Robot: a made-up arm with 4 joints.
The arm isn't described. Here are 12 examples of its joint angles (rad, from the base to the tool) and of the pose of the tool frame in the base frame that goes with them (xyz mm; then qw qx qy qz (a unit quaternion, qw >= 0)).
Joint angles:
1: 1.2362 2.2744 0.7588 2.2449
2: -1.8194 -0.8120 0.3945 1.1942
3: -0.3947 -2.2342 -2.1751 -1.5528
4: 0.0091 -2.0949 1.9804 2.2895
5: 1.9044 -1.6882 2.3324 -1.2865
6: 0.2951 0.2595 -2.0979 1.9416
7: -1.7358 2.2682 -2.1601 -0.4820
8: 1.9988 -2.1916 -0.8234 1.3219
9: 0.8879 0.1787 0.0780 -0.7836
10: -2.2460 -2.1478 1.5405 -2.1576
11: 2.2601 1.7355 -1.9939 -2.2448
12: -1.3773 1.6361 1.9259 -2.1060
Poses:
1: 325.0 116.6 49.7 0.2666 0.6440 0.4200 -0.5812
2: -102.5 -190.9 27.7 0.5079 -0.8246 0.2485 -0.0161
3: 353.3 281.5 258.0 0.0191 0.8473 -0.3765 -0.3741
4: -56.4 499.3 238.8 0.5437 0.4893 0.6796 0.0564
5: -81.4 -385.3 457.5 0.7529 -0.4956 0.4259 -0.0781
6: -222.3 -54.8 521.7 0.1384 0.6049 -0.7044 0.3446
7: 87.6 206.6 323.0 0.3219 -0.1146 0.8394 -0.4228
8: 326.2 -108.3 302.4 0.5117 0.6591 0.1121 -0.5396
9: -150.2 27.4 57.2 0.8763 0.3785 0.1115 -0.2765
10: 27.1 -247.5 -278.8 0.7985 -0.0541 0.5420 0.2565
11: -13.3 61.2 -152.4 0.5334 0.3293 0.4509 0.6354
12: 324.1 128.5 487.5 0.5831 -0.1655 -0.6899 0.3957
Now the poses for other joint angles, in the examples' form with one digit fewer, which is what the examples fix.
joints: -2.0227 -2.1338 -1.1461 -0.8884
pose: 271 -132 9 0.400 0.191 -0.879 -0.177
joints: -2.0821 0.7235 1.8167 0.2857
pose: 106 208 350 0.392 0.854 -0.170 -0.298
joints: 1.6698 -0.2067 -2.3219 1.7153
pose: -195 -354 272 0.194 -0.568 0.707 0.374
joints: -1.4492 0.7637 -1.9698 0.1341
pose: -152 200 174 0.898 0.263 0.352 0.009
